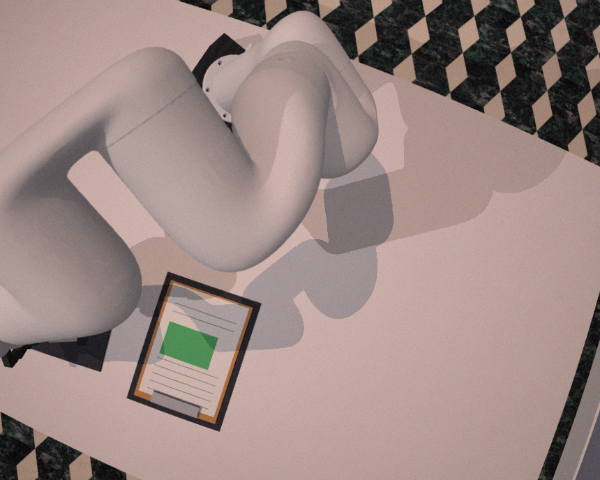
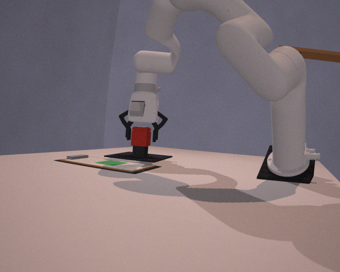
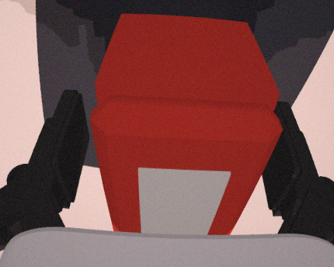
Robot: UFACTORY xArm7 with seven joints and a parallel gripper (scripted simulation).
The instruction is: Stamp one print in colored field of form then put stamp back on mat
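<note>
My hand is 10 mm above the red stamp. The rest, counted from my hand: dark mat (60 mm below); clipboard (270 mm to the left, 60 mm below, 20 mm behind); black stamp foot (50 mm below).
</note>
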